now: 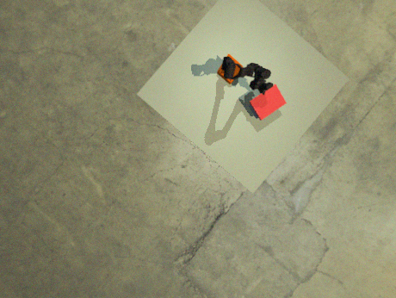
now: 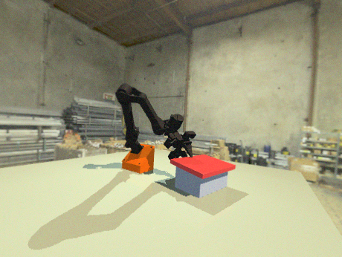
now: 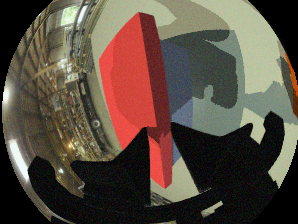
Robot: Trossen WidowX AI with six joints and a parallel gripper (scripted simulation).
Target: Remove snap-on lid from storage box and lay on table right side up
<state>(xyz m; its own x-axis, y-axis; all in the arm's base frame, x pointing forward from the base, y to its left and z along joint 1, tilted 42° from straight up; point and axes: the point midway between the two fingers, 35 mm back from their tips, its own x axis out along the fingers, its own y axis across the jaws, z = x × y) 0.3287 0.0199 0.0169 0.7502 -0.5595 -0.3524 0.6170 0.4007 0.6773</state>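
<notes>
Right now the red lid is 7 cm ahead of my gripper tip and 2 cm to the right of it. Also, from my gripper tip: storage box (7 cm ahead, 1 cm to the right, 6 cm below).
</notes>
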